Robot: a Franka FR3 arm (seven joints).
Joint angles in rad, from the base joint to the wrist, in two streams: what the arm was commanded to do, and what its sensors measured. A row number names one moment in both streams.
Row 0, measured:
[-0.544 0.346 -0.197 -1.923 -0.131 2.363 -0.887]
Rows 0 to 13, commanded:
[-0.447 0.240 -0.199 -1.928 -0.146 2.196 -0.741]
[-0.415 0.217 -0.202 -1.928 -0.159 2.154 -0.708]
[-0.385 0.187 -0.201 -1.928 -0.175 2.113 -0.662]
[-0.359 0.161 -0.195 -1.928 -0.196 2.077 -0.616]
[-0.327 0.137 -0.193 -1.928 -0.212 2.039 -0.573]
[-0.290 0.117 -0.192 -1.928 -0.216 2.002 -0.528]
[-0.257 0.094 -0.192 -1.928 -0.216 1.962 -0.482]
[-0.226 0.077 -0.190 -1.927 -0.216 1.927 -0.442]
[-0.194 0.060 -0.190 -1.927 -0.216 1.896 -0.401]
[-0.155 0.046 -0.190 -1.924 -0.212 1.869 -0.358]
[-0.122 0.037 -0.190 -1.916 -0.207 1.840 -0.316]
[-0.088 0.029 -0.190 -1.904 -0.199 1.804 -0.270]
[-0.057 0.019 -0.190 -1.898 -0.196 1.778 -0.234]
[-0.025 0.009 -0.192 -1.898 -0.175 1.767 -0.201]
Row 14, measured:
[-0.102 0.042 -0.181 -1.906 -0.193 1.829 -0.295]
